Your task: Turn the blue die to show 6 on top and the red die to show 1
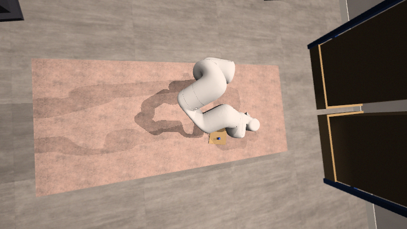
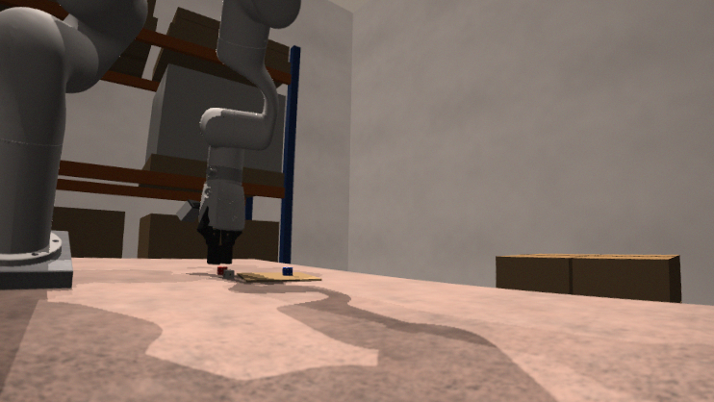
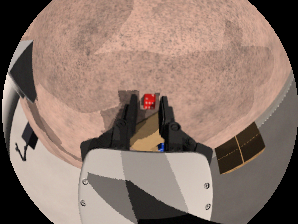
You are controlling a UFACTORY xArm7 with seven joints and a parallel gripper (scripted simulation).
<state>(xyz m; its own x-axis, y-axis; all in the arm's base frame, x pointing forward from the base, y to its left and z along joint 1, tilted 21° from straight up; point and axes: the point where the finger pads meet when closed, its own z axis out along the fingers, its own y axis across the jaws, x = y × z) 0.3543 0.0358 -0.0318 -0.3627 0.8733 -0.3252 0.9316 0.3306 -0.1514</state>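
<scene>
Now: hand 10 mm to the left of the red die and 30 mm above it. Also, from my hand: tan mat (60 mm ahead, 110 mm to the right, 40 mm below); then blue die (90 mm ahead, 120 mm to the right, 30 mm below); then white die (20 mm behind, 80 mm to the right, 30 mm below).
</scene>
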